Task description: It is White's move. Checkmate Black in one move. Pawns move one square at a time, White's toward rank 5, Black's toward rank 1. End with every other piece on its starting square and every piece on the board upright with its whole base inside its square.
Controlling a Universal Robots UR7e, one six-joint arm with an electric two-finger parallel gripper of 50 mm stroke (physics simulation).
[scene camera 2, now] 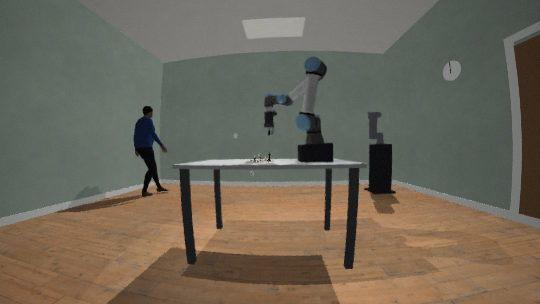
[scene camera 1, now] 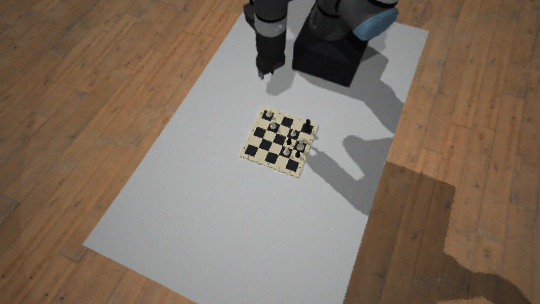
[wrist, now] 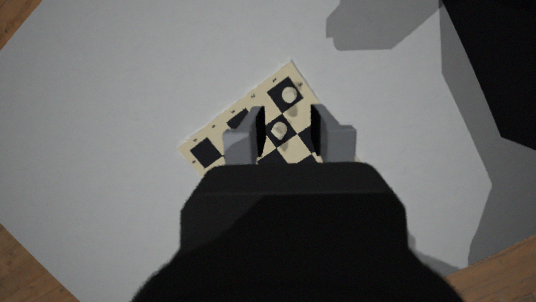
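Pixels of known places: gripper, fingertip midpoint: (scene camera 2: 270,134) (scene camera 1: 266,74) (wrist: 287,121); arm's base, origin of the base link: (scene camera 2: 314,143) (scene camera 1: 329,23).
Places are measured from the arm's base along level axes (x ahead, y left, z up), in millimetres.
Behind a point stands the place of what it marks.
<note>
The chessboard (scene camera 1: 255,141) @(y -71, x 487, z -132 mm) (wrist: 220,135) @(y -79, x 488, z -132 mm) lies on the table. A white piece (scene camera 1: 269,114) @(y -70, x 371, z -121 mm) (wrist: 289,95) @(y -76, x 366, z -99 mm) stands on the corner square E1, another white piece (scene camera 1: 273,126) @(y -36, x 411, z -121 mm) (wrist: 279,130) @(y -42, x 403, z -106 mm) on D2. A tall black piece (scene camera 1: 308,123) @(y 78, x 368, z -86 mm) (scene camera 2: 269,156) @(y 79, x 363, z -95 mm) stands on A1. White pieces stand near B2 (scene camera 1: 293,133) @(y 41, x 408, z -121 mm), A3 (scene camera 1: 300,145) @(y 83, x 447, z -107 mm) and B4 (scene camera 1: 286,151) @(y 47, x 484, z -116 mm); small black pieces near B3 (scene camera 1: 289,141) @(y 40, x 443, z -120 mm) and A4 (scene camera 1: 298,154) @(y 89, x 479, z -112 mm). Types are too small to tell. My gripper (scene camera 1: 266,76) @(y -82, x 363, z 86 mm) (scene camera 2: 270,132) @(y -82, x 363, z 86 mm) (wrist: 287,121) @(y -82, x 363, z 86 mm) is open and empty, high above the table on the rank 1 side. Its body hides much of the board in the wrist view.
The arm's black base block (scene camera 1: 325,62) @(y 42, x 130, z -47 mm) (scene camera 2: 315,152) @(y 151, x 23, z -67 mm) stands on the table (scene camera 1: 200,200) @(y -140, x 752, z -138 mm) (scene camera 2: 210,164) @(y 312, x 742, z -138 mm), beyond the rank 1 side of the board. Arm shadows fall beside the A file. A person (scene camera 2: 145,135) in a blue top stands away from the table at the left.
</note>
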